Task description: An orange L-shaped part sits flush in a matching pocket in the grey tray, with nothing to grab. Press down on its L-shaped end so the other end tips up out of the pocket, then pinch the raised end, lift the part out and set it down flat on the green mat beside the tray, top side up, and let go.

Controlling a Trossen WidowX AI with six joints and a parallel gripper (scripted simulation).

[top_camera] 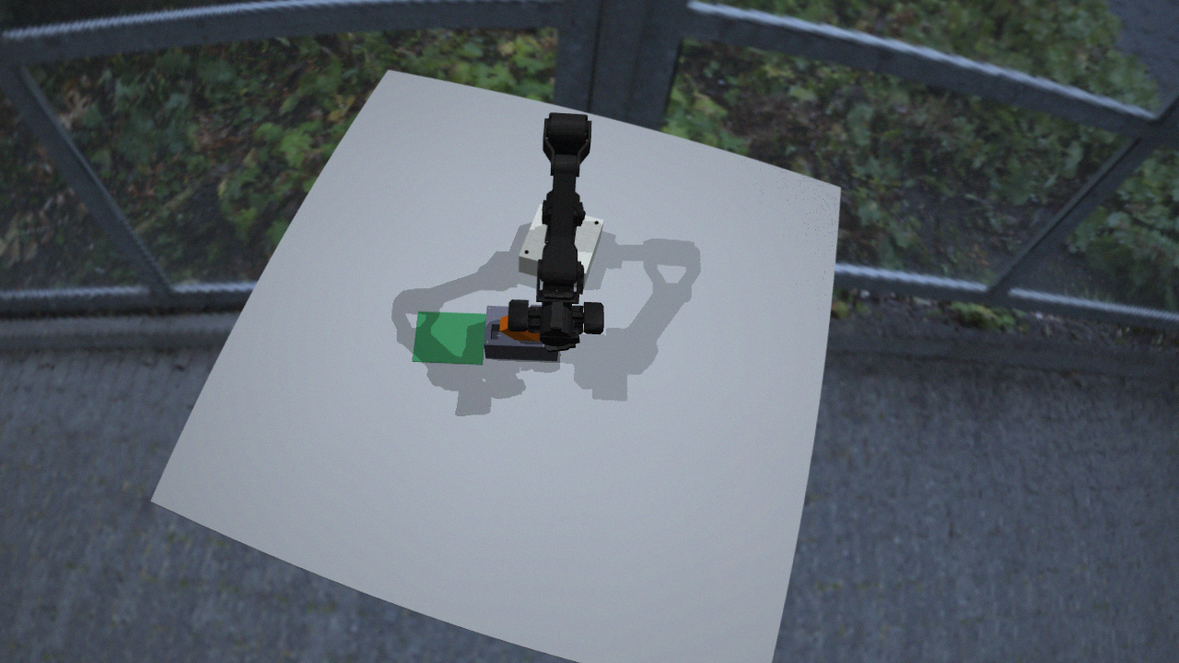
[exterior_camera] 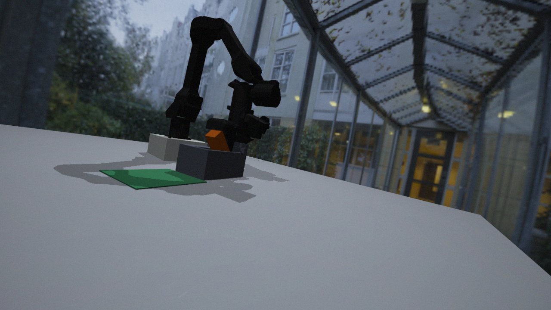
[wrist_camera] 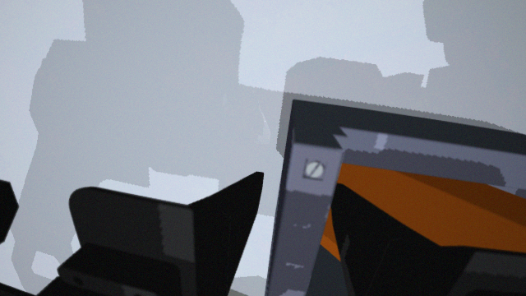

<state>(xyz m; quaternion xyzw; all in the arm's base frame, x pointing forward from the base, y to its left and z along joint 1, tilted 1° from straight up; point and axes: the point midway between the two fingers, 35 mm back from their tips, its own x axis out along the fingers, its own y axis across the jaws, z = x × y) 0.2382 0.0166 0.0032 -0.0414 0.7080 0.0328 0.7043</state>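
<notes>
My gripper tip is 5 cm to the left of the orange L-shaped part and 1 cm below it. Round my gripper tip: green mat: 22 cm to the right, 5 cm below, 2 cm ahead.
</notes>
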